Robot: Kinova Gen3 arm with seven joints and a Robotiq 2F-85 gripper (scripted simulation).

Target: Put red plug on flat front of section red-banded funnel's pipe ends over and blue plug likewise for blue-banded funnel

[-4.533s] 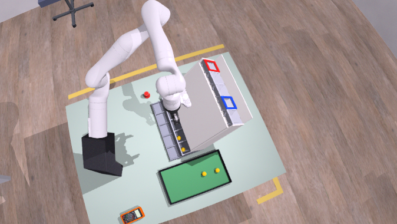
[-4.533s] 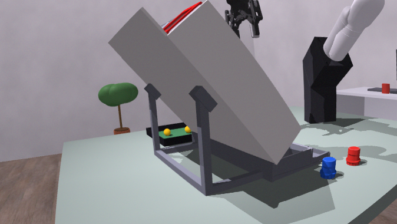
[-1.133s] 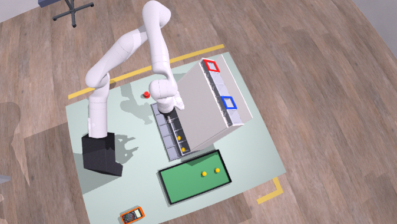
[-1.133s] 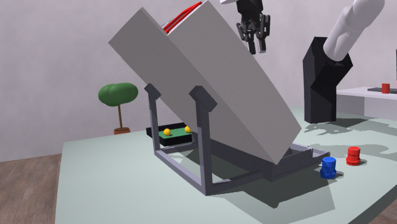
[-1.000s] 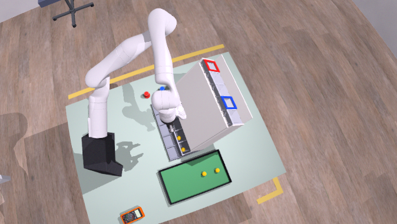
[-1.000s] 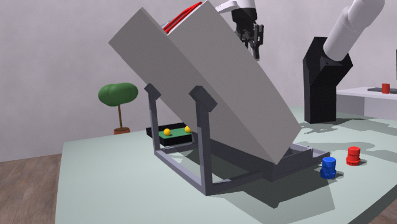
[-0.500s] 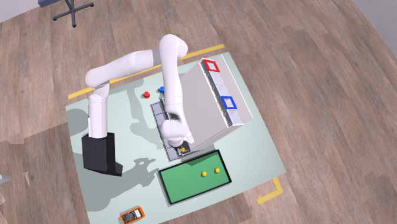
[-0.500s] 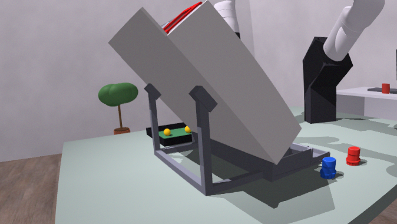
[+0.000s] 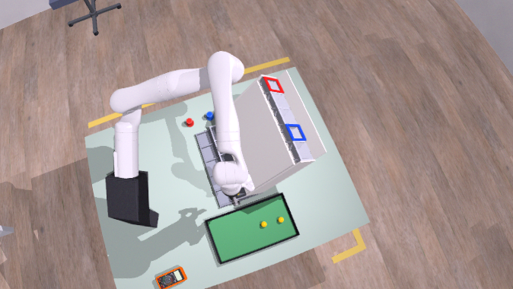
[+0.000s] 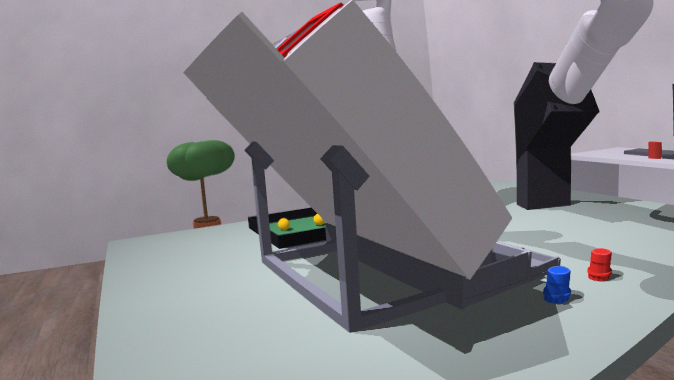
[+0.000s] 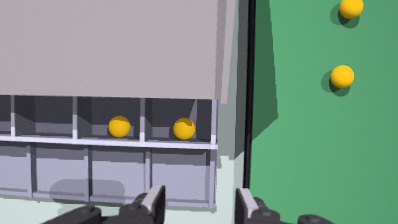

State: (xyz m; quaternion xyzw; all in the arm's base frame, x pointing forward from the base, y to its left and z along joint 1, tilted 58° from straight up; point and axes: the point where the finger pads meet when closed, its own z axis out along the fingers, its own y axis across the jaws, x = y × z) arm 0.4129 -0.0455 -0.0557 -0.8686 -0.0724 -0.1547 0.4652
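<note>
My gripper is now 7 cm short of the green tray, 13 cm to the left of it and 19 cm above it. The rest, counted from my hand: slanted grey cover: 10 cm ahead, 22 cm to the left, 1 cm above; then orange multimeter: 30 cm behind, 34 cm to the right, 18 cm below.
</note>
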